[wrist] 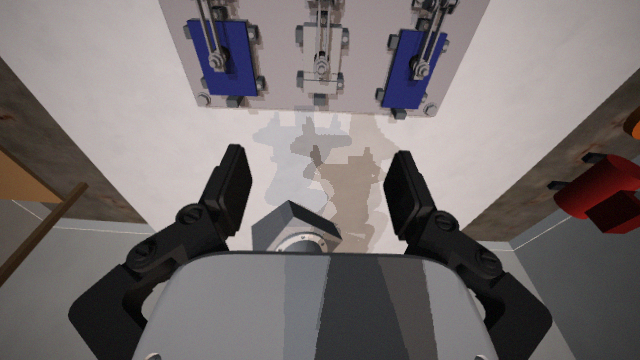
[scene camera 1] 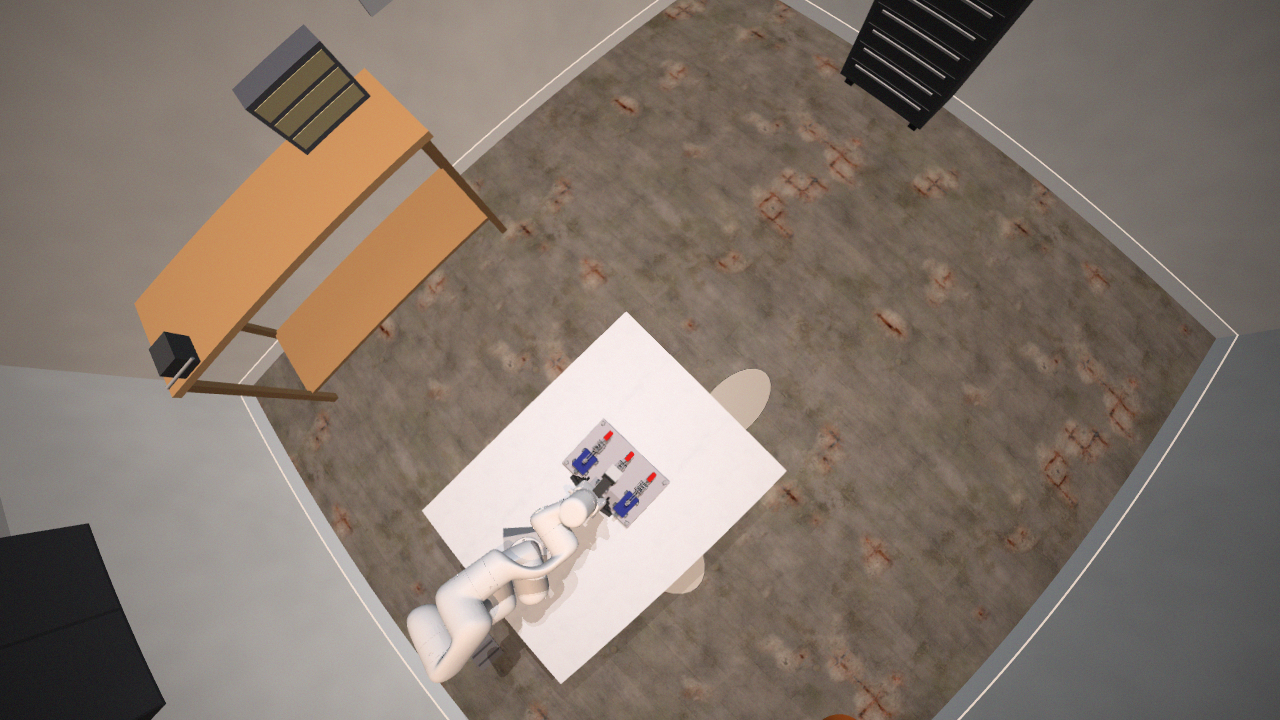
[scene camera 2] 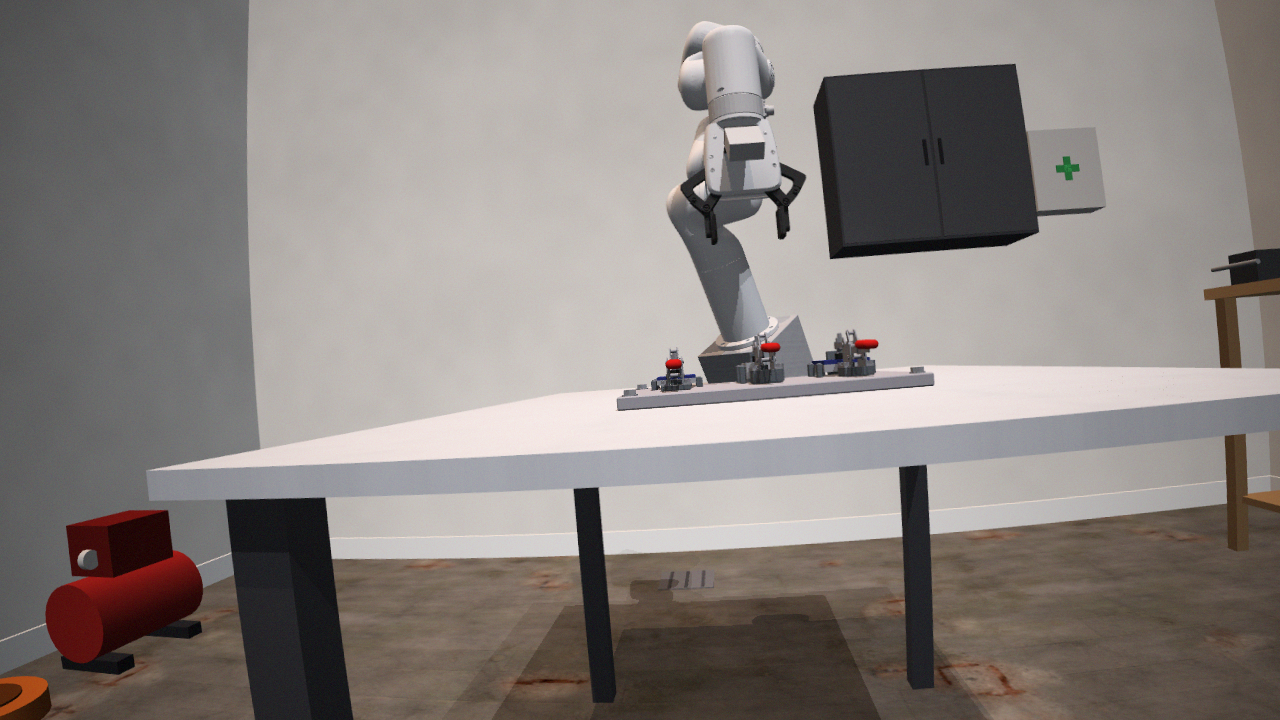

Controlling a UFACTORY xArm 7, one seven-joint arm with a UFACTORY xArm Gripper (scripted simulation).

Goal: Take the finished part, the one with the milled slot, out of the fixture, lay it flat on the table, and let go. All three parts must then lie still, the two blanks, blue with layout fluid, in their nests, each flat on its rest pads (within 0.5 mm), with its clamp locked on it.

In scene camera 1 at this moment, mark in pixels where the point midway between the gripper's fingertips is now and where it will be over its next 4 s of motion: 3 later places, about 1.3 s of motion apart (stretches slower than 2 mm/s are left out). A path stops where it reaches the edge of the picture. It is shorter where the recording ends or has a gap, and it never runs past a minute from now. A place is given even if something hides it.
My gripper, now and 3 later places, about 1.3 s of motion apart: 596,490; 598,489; 619,467; 627,458
